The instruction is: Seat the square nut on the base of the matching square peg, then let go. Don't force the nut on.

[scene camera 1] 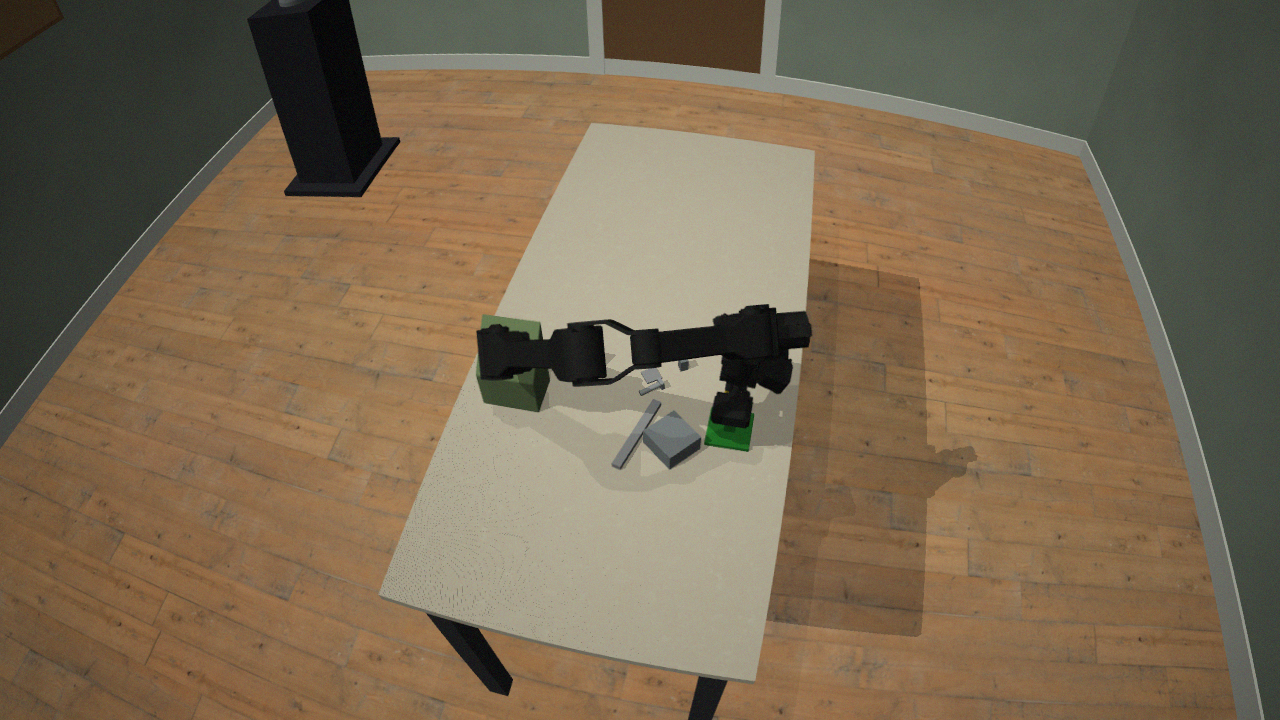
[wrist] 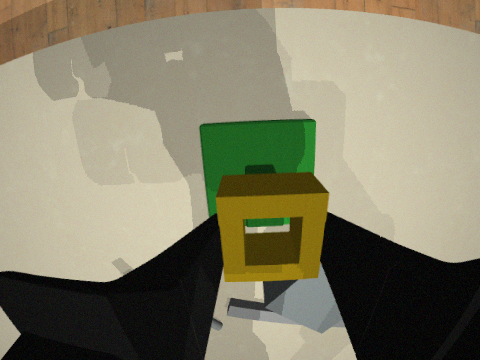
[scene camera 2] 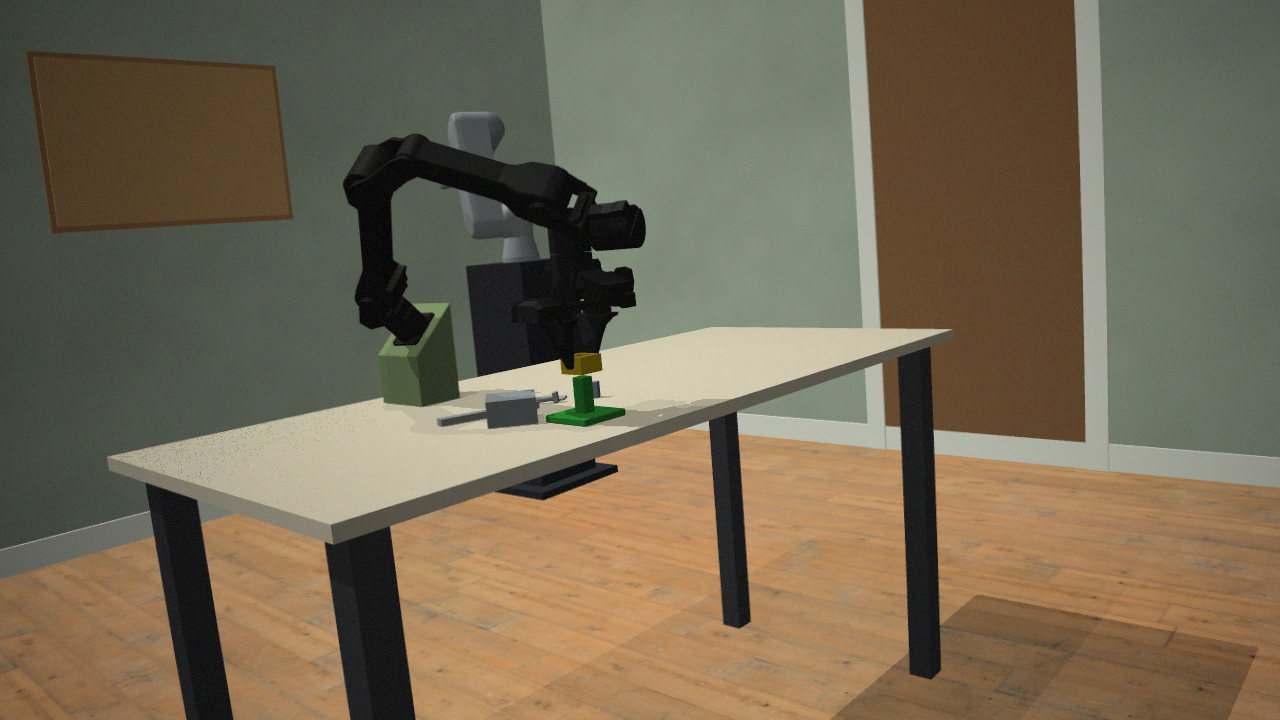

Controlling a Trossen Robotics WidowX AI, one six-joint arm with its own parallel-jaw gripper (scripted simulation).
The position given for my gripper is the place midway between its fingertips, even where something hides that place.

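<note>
There is a grey block (scene camera 1: 671,439), which I can also see from elsewhere, at (wrist: 310,302) and (scene camera 2: 506,409). A grey bar (scene camera 1: 645,420), (wrist: 245,309) is in the scene as well. As for my gripper (scene camera 2: 581,366), it can be seen both at (scene camera 1: 734,406) and at (wrist: 268,221).
</note>
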